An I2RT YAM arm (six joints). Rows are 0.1 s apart.
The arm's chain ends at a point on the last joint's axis. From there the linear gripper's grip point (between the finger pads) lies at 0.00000 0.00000 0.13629 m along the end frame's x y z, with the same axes.
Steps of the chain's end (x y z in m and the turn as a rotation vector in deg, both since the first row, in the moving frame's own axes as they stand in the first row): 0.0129 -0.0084 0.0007 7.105 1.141 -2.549; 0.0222 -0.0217 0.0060 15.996 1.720 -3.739; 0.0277 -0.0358 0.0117 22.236 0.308 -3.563; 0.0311 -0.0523 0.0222 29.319 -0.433 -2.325; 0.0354 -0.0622 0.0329 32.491 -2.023 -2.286; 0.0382 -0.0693 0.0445 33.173 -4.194 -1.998; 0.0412 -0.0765 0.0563 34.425 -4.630 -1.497; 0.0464 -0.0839 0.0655 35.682 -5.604 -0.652; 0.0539 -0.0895 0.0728 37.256 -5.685 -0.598; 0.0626 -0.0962 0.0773 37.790 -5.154 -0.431; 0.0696 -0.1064 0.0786 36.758 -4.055 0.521
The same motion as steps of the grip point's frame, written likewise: 0.0152 -0.0253 -0.0004 7.105 1.141 -2.549; 0.0250 -0.0594 0.0007 15.996 1.720 -3.739; 0.0268 -0.0874 0.0016 22.236 0.308 -3.563; 0.0287 -0.1190 0.0047 29.319 -0.433 -2.325; 0.0293 -0.1353 0.0115 32.491 -2.023 -2.286; 0.0274 -0.1436 0.0219 33.173 -4.194 -1.998; 0.0298 -0.1533 0.0320 34.425 -4.630 -1.497; 0.0335 -0.1632 0.0393 35.682 -5.604 -0.652; 0.0409 -0.1718 0.0444 37.256 -5.685 -0.598; 0.0509 -0.1796 0.0482 37.790 -5.154 -0.431; 0.0610 -0.1879 0.0512 36.758 -4.055 0.521
